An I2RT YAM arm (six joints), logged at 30 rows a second.
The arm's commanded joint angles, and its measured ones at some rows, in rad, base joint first. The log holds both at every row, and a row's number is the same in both.
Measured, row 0:
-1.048 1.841 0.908 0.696 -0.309 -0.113
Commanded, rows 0 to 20:
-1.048 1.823 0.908 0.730 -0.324 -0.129
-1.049 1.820 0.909 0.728 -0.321 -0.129
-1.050 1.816 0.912 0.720 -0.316 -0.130
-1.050 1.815 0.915 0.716 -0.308 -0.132
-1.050 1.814 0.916 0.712 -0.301 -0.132
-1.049 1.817 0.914 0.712 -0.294 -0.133
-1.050 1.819 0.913 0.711 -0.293 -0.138
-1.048 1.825 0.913 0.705 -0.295 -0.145
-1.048 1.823 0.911 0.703 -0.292 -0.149
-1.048 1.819 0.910 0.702 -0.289 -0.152
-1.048 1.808 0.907 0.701 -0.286 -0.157
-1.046 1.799 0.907 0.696 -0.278 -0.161
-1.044 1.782 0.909 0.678 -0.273 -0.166
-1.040 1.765 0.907 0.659 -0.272 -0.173
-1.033 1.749 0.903 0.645 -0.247 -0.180
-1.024 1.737 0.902 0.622 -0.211 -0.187
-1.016 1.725 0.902 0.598 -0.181 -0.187
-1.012 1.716 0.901 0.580 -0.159 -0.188
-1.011 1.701 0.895 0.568 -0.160 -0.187
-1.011 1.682 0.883 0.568 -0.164 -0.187
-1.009 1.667 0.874 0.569 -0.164 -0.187
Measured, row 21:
-1.010 1.697 0.888 0.600 -0.211 -0.182
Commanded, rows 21 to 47:
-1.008 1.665 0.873 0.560 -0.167 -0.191
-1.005 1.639 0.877 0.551 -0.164 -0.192
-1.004 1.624 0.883 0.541 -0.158 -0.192
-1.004 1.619 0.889 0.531 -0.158 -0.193
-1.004 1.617 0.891 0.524 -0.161 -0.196
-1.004 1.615 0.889 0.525 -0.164 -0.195
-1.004 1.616 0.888 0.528 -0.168 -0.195
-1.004 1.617 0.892 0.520 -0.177 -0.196
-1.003 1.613 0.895 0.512 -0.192 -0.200
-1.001 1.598 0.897 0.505 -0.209 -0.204
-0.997 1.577 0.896 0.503 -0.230 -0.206
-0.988 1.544 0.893 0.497 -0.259 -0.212
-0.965 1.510 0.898 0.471 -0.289 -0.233
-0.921 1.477 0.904 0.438 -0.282 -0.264
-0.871 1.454 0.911 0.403 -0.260 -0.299
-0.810 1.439 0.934 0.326 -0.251 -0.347
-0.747 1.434 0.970 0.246 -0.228 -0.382
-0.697 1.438 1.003 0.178 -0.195 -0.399
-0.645 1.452 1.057 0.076 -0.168 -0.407
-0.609 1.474 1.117 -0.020 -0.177 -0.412
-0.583 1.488 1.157 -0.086 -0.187 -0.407
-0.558 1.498 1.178 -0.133 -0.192 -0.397
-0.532 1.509 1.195 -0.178 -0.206 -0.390
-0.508 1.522 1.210 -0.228 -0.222 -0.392
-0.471 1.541 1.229 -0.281 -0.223 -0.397
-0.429 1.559 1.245 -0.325 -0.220 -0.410
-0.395 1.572 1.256 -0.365 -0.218 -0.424
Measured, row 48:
-0.463 1.545 1.229 -0.123 -0.205 -0.385
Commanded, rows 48 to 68:
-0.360 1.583 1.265 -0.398 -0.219 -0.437
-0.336 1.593 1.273 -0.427 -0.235 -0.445
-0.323 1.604 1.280 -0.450 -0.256 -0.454
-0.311 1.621 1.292 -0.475 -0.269 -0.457
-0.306 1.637 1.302 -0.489 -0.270 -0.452
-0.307 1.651 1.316 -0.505 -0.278 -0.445
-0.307 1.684 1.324 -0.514 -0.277 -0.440
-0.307 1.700 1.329 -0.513 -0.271 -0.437
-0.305 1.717 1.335 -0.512 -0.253 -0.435
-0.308 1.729 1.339 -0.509 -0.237 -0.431
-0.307 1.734 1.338 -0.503 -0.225 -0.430
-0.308 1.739 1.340 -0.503 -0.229 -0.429
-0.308 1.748 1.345 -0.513 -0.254 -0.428
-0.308 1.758 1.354 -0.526 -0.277 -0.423
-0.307 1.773 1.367 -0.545 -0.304 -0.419
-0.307 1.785 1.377 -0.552 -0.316 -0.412
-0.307 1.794 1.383 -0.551 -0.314 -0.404
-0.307 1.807 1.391 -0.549 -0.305 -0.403
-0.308 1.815 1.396 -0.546 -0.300 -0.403
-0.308 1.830 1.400 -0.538 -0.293 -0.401
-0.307 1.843 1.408 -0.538 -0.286 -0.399
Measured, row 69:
-0.308 1.820 1.391 -0.527 -0.284 -0.416
